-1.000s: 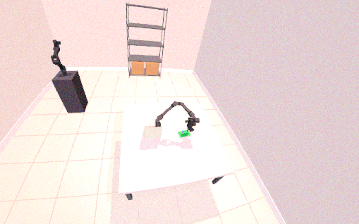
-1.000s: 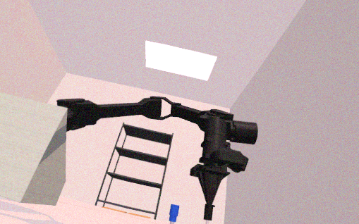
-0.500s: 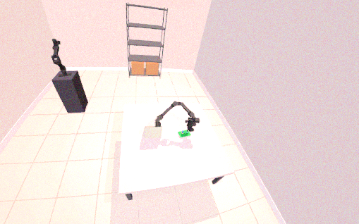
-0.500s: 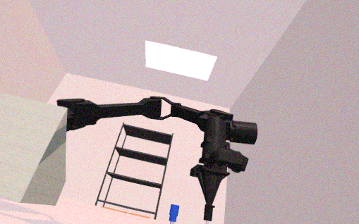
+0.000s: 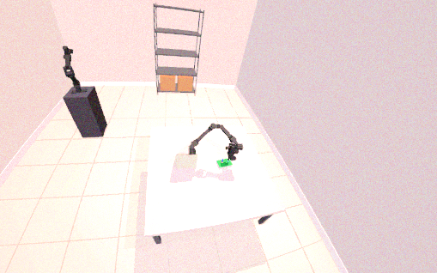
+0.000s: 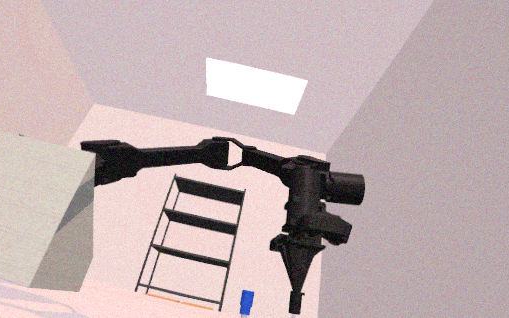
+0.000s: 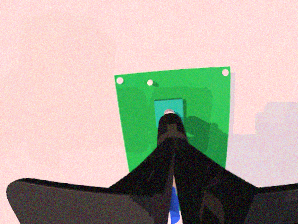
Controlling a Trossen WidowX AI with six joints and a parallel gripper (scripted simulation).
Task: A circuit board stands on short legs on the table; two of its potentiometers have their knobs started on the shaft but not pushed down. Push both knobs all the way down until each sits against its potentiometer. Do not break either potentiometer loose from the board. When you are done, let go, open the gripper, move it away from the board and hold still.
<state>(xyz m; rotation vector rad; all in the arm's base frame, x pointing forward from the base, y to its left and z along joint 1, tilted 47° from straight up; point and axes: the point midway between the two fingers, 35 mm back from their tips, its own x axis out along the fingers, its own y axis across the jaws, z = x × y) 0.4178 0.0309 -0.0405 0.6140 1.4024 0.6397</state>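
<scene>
The black knob is 10 mm below my gripper tip. Also, from my gripper tip: blue knob: 70 mm behind, 20 mm below.
</scene>
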